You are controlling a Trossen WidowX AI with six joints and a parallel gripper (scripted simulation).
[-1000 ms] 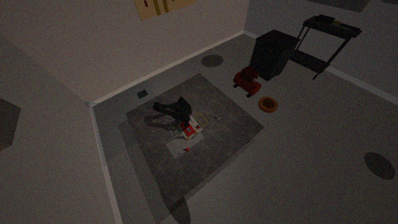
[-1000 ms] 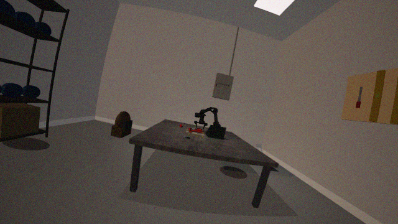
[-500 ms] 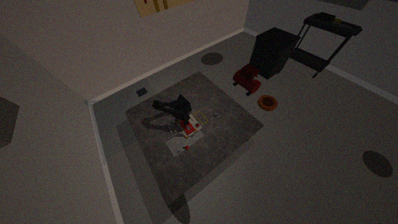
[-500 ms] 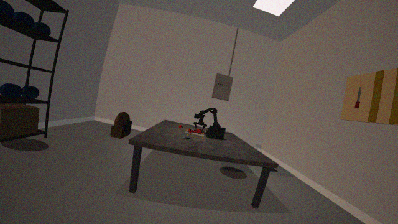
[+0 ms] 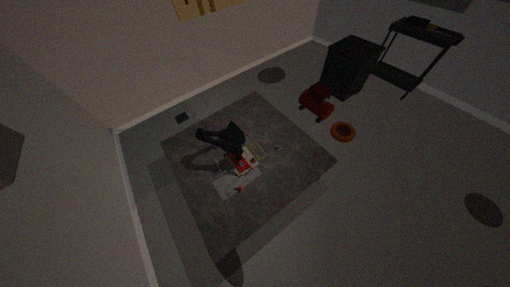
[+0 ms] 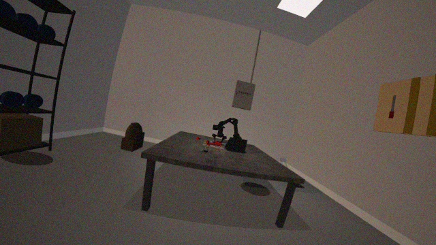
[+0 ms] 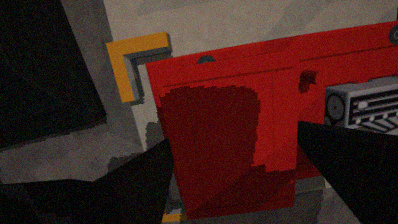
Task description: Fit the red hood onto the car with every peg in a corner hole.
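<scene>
The grey engine block is 9 cm ahead of my gripper tip, 1 cm to the left of it and 1 cm below it. From my gripper tip the other things lie so: grey wheel: 39 cm to the left, 10 cm ahead, 3 cm below.
</scene>
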